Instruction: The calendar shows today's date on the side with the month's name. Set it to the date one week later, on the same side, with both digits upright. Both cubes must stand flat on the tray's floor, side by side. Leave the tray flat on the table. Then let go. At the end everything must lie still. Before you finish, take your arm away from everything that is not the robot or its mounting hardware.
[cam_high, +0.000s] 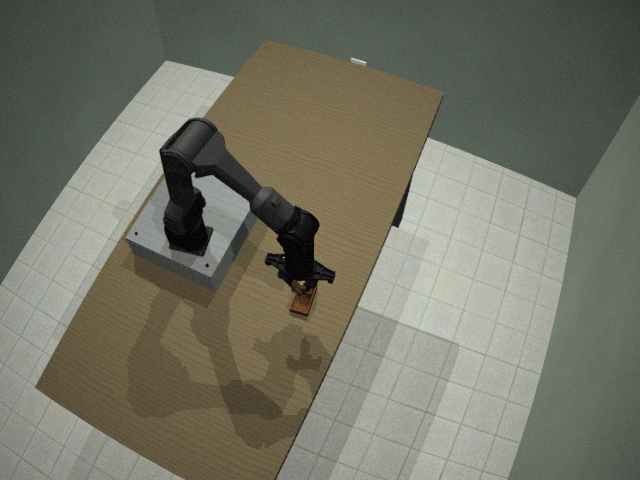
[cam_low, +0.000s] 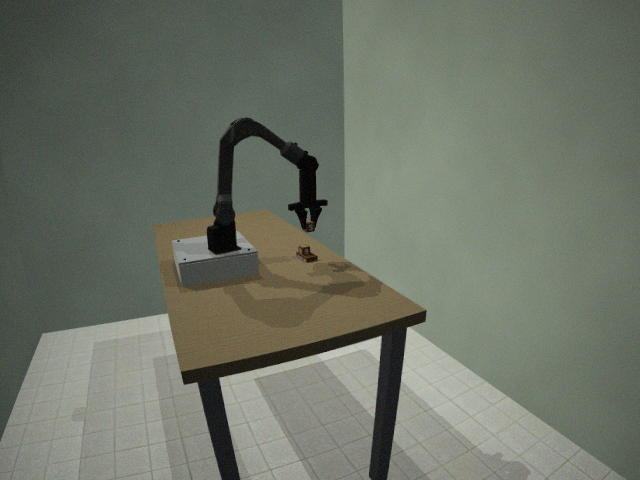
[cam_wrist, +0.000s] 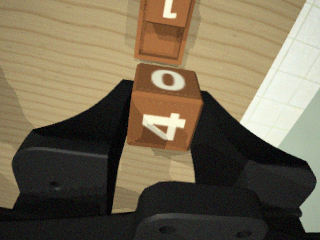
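Right now my hand is 110 mm above the brown tray and 20 mm to the right of it. The rest, counted from my hand: cube right at my hand.
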